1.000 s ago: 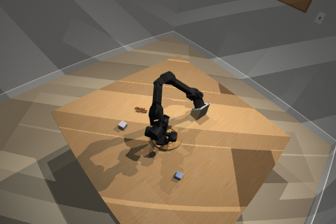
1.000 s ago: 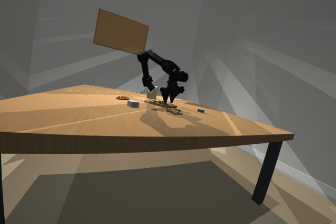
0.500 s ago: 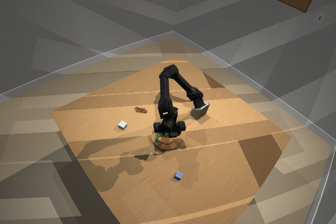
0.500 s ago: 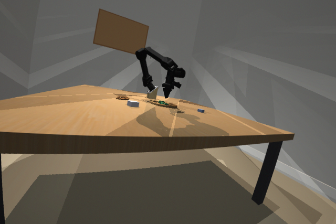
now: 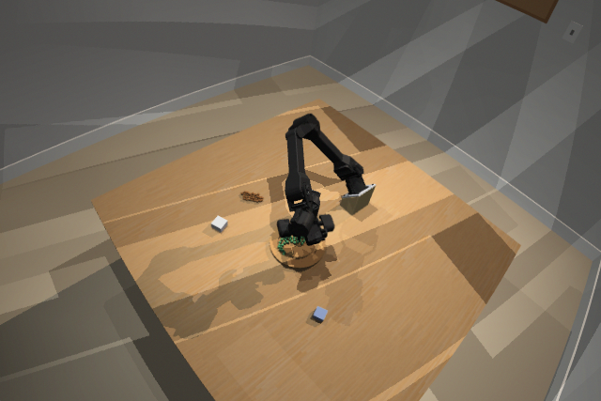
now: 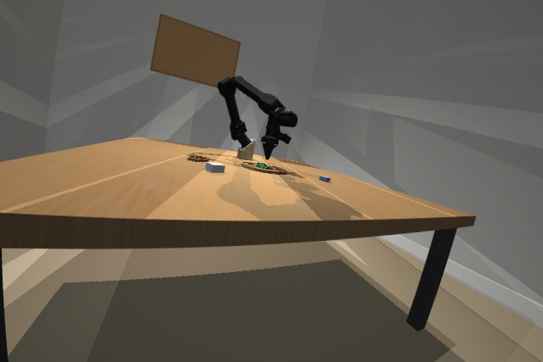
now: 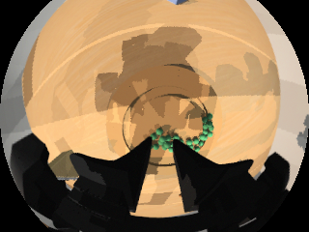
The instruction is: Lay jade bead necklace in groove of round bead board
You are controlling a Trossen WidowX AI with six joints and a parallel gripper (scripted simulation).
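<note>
Now: gripper tip 40 mm above the round wooden bead board, 10 mm to the left of it and 10 mm short of it. The rest, counted from my gripper tip: blue block: 250 mm to the left, 100 mm ahead, 40 mm below; pale grey block: 230 mm to the right, 210 mm ahead, 30 mm below.
</note>
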